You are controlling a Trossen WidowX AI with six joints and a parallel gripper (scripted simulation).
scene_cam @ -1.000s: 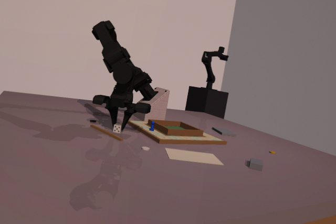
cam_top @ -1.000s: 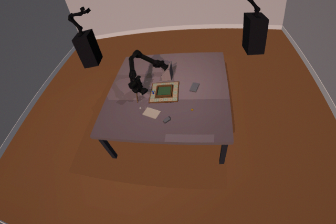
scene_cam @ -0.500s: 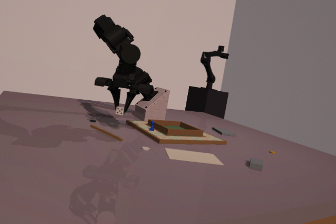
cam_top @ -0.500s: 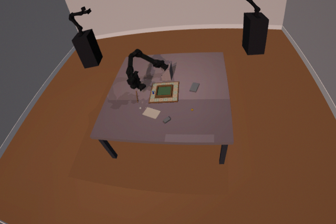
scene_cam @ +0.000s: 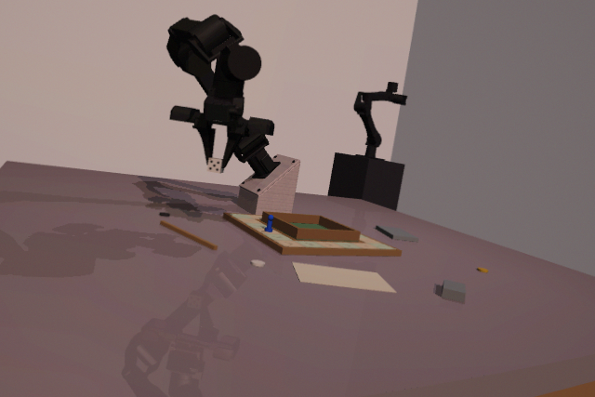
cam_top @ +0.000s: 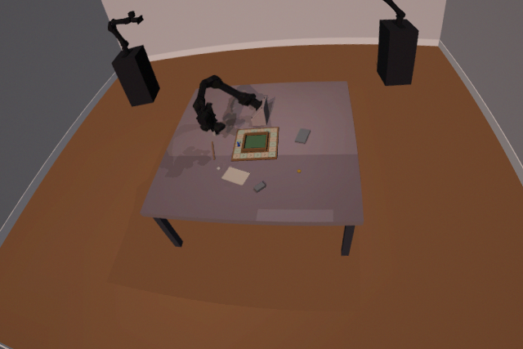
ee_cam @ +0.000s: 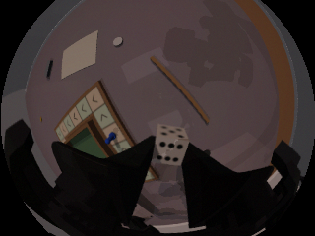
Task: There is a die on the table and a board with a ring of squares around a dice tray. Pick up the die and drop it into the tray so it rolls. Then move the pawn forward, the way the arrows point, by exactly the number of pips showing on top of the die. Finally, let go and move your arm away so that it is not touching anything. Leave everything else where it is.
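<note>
Now: the blue pawn 13 cm to the left of my gripper tip, 10 cm below it and 1 cm ahead of it. Also, from my gripper tip: wooden stick (12 cm below, 5 cm to the right, 2 cm ahead); then small black piece (15 cm behind, 13 cm below, 3 cm to the right); then white die (right at my gripper tip).
</note>
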